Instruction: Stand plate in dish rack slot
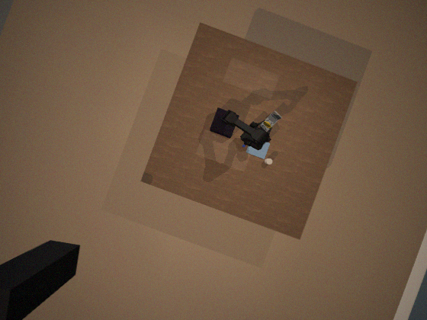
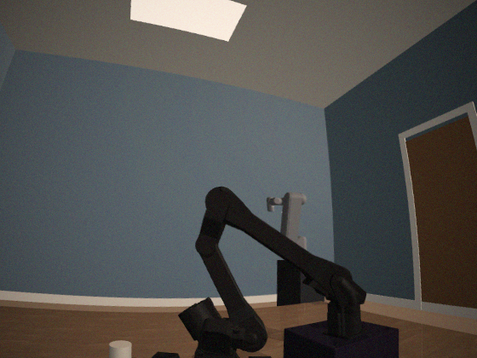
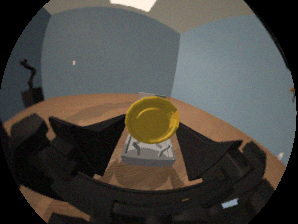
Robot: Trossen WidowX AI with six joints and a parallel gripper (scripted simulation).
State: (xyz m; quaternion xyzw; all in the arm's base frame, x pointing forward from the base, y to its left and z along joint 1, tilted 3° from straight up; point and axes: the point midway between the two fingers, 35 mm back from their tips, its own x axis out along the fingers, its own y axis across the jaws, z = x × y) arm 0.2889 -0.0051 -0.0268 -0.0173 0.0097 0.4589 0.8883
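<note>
Right now my gripper tip is 1 cm to the left of the yellow plate. From my gripper tip the other things lie so: mat: 3 cm behind, 18 cm to the right, 5 cm below; then grey dish rack: 2 cm ahead, 2 cm to the left, 3 cm below; then blue spoon: 14 cm behind, 16 cm to the right, 5 cm below.
</note>
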